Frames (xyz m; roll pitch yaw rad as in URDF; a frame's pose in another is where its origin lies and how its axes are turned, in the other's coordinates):
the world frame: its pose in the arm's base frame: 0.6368 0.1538 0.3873 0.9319 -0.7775 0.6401
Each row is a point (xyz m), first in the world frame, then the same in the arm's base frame.
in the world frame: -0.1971 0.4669 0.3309
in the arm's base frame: 0.1946 -0.1596 0.6568
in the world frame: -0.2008 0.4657 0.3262
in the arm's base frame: 0.1928 -0.1571 0.6515
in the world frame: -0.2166 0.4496 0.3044
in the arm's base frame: 0.1936 -0.1466 0.6219
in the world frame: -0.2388 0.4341 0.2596
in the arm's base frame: 0.1870 -0.1182 0.5785
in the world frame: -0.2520 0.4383 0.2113
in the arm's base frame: 0.1691 -0.0801 0.5511
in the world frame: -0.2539 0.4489 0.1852
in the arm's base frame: 0.1557 -0.0561 0.5447
